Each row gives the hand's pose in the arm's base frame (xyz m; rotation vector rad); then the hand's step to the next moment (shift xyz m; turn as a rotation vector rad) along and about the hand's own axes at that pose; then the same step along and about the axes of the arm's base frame.
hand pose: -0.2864 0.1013 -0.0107 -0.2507 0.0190 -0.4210
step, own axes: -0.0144 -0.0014 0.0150 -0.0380 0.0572 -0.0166
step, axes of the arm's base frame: -0.0127 0.0082 0.0144 -0.0129 0.0620 -0.0314
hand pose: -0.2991 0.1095 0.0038 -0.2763 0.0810 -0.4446
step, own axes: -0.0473 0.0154 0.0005 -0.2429 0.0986 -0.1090
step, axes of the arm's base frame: -0.0362 0.0340 -0.0030 -0.1929 0.1643 -0.1281
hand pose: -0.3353 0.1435 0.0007 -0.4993 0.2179 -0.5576
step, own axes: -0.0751 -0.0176 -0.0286 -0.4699 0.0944 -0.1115
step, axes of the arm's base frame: -0.0797 0.0175 -0.0108 -0.3839 0.2861 -0.1136
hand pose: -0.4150 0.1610 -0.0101 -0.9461 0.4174 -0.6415
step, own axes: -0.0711 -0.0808 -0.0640 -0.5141 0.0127 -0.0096
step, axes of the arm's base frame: -0.1163 -0.0258 0.0385 -0.3828 0.3433 0.0119
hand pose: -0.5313 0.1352 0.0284 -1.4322 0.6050 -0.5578
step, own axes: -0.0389 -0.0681 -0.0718 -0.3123 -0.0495 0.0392
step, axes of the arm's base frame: -0.0769 -0.0304 0.0668 -0.2015 0.2378 0.0662
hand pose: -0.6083 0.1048 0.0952 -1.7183 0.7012 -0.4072
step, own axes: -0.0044 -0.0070 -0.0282 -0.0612 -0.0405 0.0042
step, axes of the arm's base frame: -0.0187 -0.0173 0.0145 -0.0342 0.0484 0.0435
